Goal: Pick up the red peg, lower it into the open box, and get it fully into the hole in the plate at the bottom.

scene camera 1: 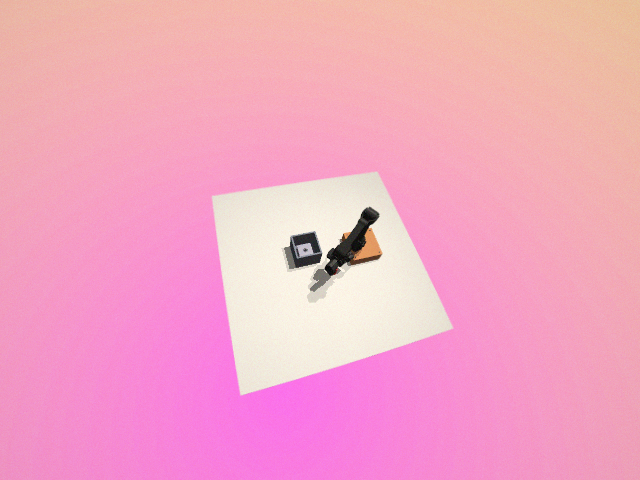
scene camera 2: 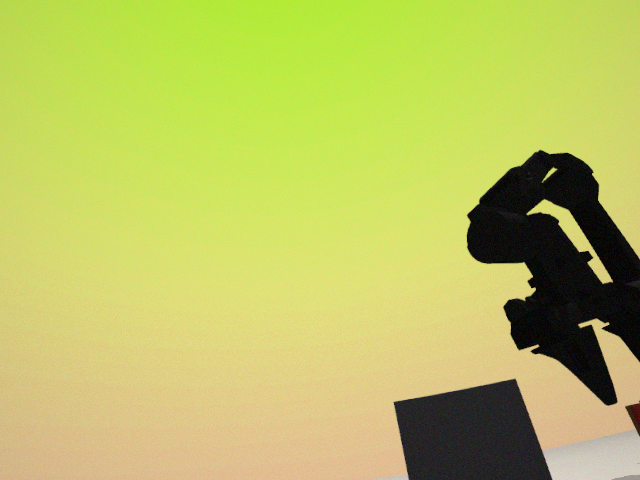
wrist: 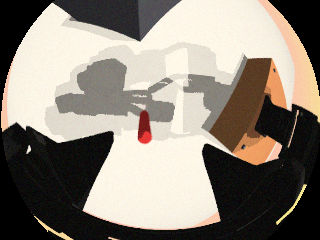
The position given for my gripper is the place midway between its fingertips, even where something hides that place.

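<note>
You can see my gripper (wrist: pixel 159 143) here, and there's a dark box (scene camera 1: pixel 310 237) as well. Scene camera 2 also gives you the box (scene camera 2: pixel 484 425).
</note>
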